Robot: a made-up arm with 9 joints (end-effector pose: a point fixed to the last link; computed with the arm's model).
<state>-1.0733 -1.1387 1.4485 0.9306 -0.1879 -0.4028 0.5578 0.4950 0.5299</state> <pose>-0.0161 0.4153 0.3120 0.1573 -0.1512 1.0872</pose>
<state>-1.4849 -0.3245 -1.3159 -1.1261 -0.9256 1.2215 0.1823 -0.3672 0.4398</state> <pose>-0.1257 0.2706 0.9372 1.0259 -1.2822 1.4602</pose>
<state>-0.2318 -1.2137 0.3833 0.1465 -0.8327 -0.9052 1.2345 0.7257 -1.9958</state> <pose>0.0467 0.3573 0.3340 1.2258 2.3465 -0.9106</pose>
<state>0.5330 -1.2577 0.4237 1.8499 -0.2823 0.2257 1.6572 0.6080 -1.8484</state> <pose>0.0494 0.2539 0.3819 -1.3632 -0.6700 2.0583</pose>
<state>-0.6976 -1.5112 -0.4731 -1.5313 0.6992 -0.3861 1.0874 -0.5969 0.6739</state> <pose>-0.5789 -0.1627 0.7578 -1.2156 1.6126 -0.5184</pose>
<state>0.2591 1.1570 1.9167 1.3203 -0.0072 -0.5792 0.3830 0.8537 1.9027</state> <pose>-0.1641 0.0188 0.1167 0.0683 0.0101 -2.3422</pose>
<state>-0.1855 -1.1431 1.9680 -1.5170 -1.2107 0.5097 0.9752 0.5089 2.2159</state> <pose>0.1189 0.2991 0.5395 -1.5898 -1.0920 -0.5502</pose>
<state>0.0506 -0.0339 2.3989 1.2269 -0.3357 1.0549 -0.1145 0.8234 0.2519</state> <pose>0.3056 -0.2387 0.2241 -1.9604 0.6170 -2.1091</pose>
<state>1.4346 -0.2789 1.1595 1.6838 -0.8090 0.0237 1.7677 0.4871 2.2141</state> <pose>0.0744 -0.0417 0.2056 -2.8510 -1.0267 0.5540</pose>
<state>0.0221 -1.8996 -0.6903 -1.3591 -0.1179 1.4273 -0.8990 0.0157 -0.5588</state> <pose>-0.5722 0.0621 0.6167 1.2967 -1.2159 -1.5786</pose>
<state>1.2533 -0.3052 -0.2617 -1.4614 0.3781 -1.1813 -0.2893 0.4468 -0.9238</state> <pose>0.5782 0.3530 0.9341 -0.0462 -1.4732 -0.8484</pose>
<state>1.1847 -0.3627 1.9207 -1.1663 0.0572 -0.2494 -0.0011 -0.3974 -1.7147</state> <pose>0.4789 -0.4930 0.2840 2.1913 1.0603 0.0286</pose>
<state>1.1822 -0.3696 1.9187 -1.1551 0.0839 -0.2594 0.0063 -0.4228 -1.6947</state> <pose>0.4905 -0.4876 0.2873 2.1964 1.1023 0.0444</pose>
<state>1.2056 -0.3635 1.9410 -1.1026 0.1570 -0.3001 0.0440 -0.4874 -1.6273</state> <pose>0.4823 -0.5020 0.2875 2.2724 1.1574 0.0212</pose>
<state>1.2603 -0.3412 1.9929 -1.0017 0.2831 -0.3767 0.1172 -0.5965 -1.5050</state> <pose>0.4481 -0.5372 0.2880 2.4150 1.2341 -0.0485</pose>
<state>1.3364 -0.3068 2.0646 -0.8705 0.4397 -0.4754 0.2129 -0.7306 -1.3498</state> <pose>0.3913 -0.5799 0.2953 2.5699 1.3318 -0.1580</pose>
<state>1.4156 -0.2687 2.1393 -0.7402 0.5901 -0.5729 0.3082 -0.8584 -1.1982</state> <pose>0.3241 -0.6146 0.3101 2.6875 1.4283 -0.2992</pose>
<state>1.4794 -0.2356 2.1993 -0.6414 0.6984 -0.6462 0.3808 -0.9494 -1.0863</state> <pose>0.2637 -0.6352 0.3243 -2.7172 -1.4630 0.4313</pose>
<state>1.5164 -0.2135 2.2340 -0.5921 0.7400 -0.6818 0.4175 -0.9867 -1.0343</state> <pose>0.2218 -0.6460 0.3284 -2.6658 -1.4064 0.4959</pose>
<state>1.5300 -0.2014 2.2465 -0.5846 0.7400 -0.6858 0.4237 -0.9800 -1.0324</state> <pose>0.2012 -0.6512 0.3243 -2.6695 -1.3566 0.5029</pose>
